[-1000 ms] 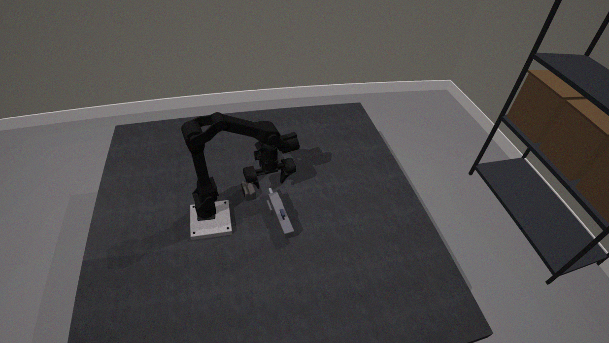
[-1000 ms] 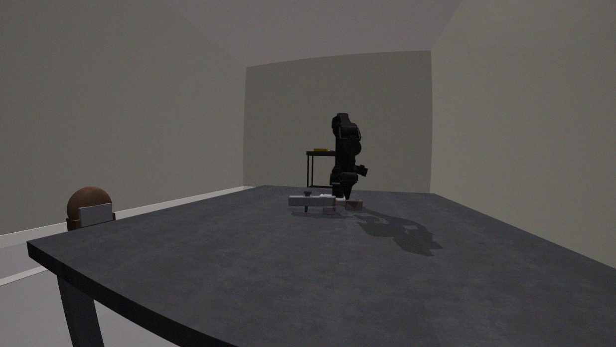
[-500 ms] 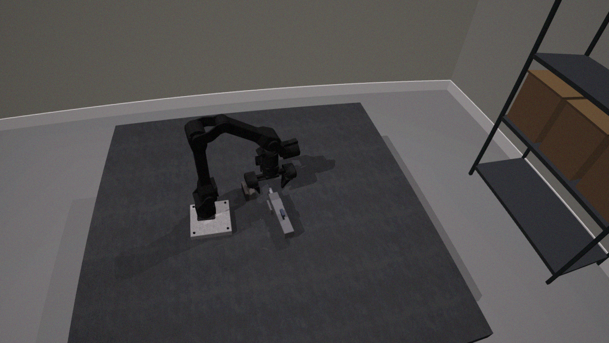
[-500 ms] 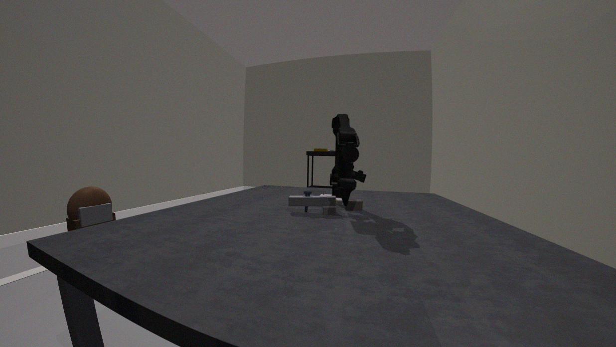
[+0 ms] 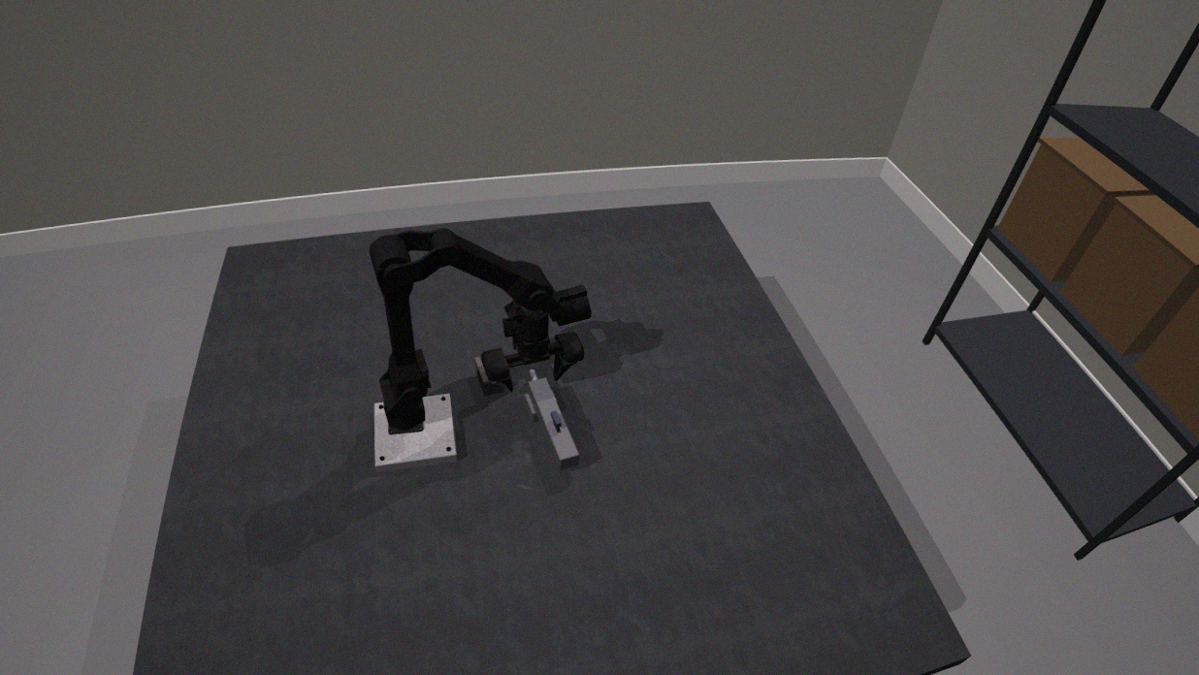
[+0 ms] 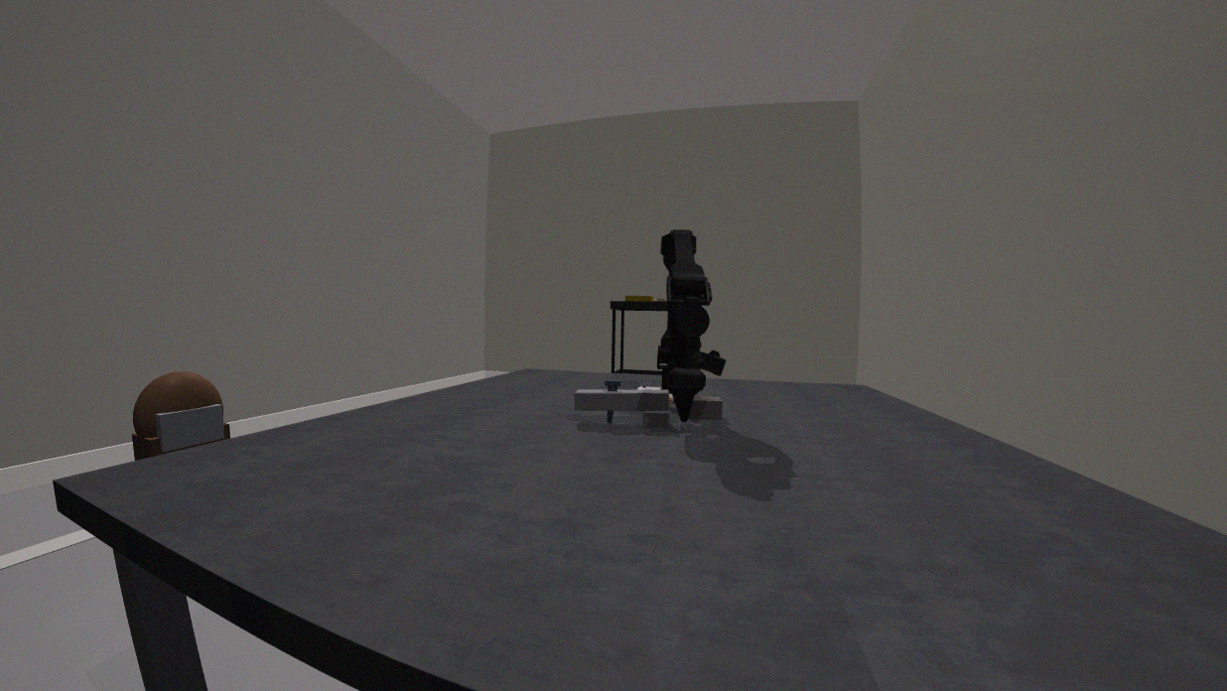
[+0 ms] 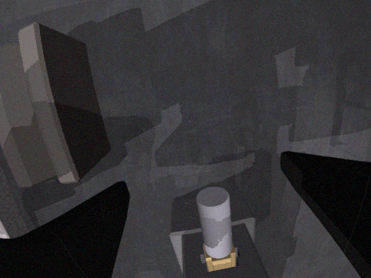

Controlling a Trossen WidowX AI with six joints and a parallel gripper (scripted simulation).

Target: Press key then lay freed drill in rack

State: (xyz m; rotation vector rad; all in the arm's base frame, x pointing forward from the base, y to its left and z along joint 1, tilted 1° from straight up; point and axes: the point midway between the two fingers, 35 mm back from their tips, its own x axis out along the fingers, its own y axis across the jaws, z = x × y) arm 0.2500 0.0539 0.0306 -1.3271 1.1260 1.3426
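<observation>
Right now my gripper tip is 10 mm short of the drill, 50 mm to the left of it and 30 mm below it. Also, from my gripper tip: pale grey block (20 mm ahead, 110 mm to the right, 20 mm above); rack (80 mm behind, 40 mm to the left); dark bluish key (20 mm ahead, 140 mm to the right, 30 mm above).
</observation>
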